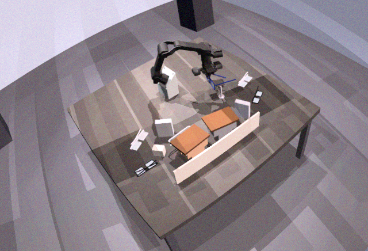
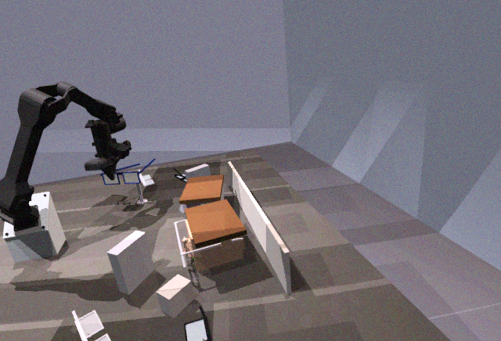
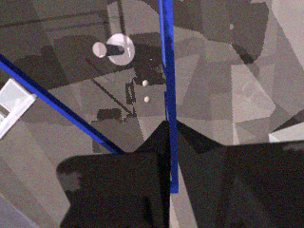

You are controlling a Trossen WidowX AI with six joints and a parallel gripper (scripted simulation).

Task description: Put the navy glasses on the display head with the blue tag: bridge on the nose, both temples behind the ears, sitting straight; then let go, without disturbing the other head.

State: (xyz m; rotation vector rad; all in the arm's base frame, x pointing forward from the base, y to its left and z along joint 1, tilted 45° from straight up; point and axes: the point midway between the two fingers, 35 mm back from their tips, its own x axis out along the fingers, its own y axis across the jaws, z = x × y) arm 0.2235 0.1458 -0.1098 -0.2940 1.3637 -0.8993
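Now: gripper tip 80 mm short of the white peg stand, 30 mm to the right of it and 100 mm above it. The rest, counted from my gripper tip: peach display head 250 mm ahead, 410 mm to the right, 70 mm below; then long white panel 410 mm ahead, 310 mm to the right, 70 mm below.
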